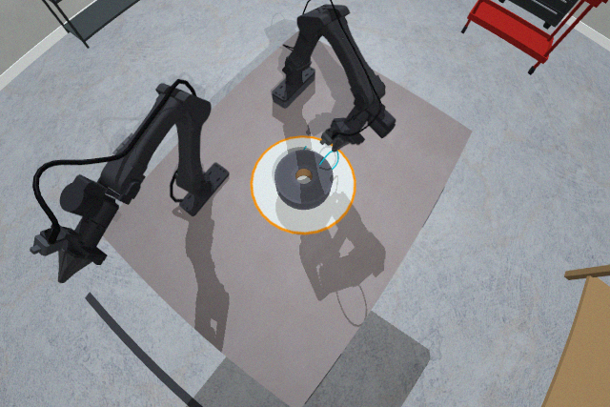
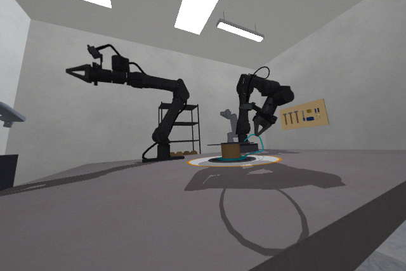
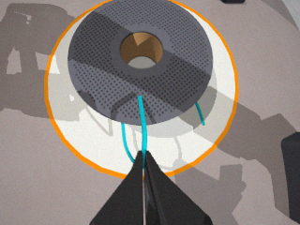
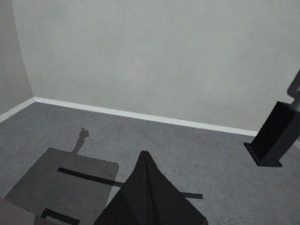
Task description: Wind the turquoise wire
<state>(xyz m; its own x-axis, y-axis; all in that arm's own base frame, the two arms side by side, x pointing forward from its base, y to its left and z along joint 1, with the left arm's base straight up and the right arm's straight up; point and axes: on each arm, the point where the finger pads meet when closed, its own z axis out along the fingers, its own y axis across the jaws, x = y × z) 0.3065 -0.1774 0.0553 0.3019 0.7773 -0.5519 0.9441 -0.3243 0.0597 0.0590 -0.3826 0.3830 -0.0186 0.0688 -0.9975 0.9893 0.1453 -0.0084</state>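
Observation:
The reel lies 4 cm behind my left hand, 12 cm to the right of it and 7 cm below it. Also, from my left hand: orange painted ring 4 cm behind, 12 cm to the right, 10 cm below.
Now: right hand 21 cm short of the reel, 60 cm to the right of it and 35 cm above it. Also, from my right hand: orange painted ring (20 cm ahead, 61 cm to the left, 39 cm below).

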